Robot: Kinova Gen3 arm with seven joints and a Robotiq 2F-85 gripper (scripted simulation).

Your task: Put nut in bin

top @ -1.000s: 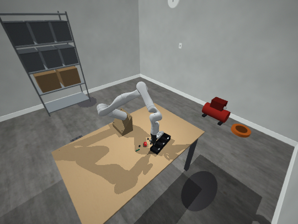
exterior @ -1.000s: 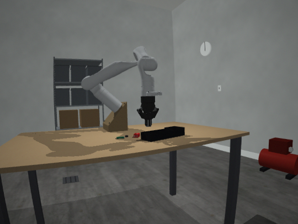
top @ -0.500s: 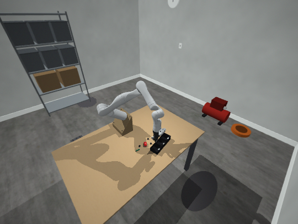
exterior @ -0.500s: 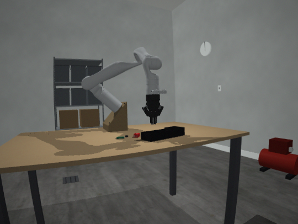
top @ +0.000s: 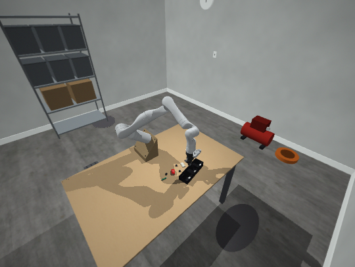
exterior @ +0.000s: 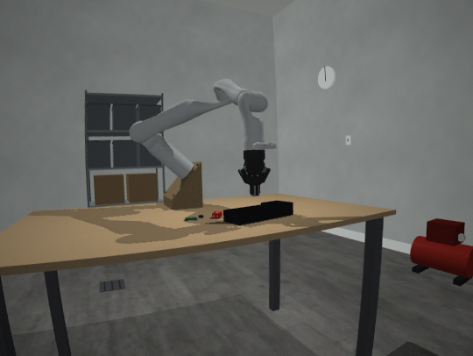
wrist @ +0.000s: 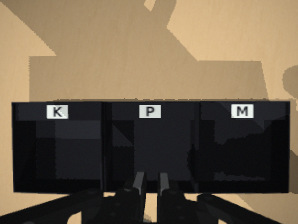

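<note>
Right now the black three-compartment bin is 7 cm below my hand, 2 cm ahead of it and 1 cm to the left of it. Also, from my hand: red 9V battery (12 cm to the right, 9 cm below, 7 cm behind); green AA battery (21 cm to the right, 9 cm below, 7 cm behind); white domino (9 cm below, 9 cm behind, 1 cm to the left).
</note>
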